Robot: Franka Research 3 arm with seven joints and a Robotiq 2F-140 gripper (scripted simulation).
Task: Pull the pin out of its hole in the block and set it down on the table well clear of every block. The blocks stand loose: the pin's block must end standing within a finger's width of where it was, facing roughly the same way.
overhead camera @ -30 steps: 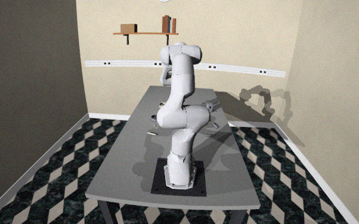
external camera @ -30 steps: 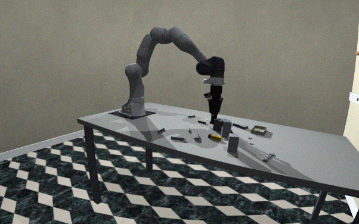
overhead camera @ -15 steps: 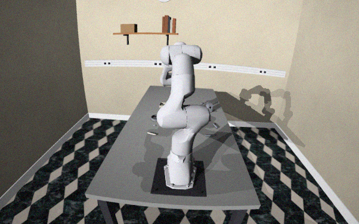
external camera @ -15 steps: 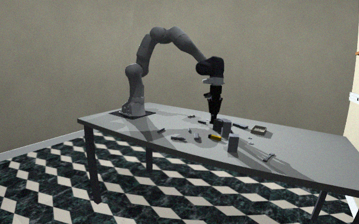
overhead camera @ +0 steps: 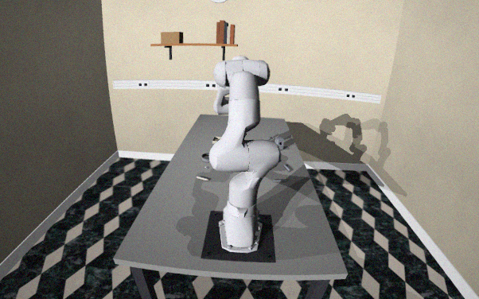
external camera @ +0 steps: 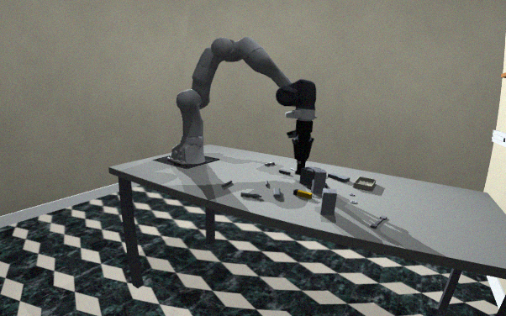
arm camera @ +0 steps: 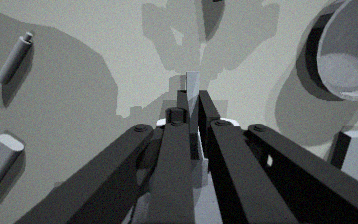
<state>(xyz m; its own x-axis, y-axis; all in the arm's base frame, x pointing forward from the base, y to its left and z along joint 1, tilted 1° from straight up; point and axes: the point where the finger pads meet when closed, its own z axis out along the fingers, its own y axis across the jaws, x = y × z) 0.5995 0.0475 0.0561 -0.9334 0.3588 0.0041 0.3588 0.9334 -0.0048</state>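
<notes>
Right now my hand is 10 mm short of the grey square pin and 30 mm above it. Also, from my hand: round dish 10 mm ahead, 170 mm to the left, 50 mm below; grey block 50 mm ahead, 20 mm to the right, 30 mm below; grey rod 110 mm behind, 60 mm to the left, 60 mm below.
</notes>
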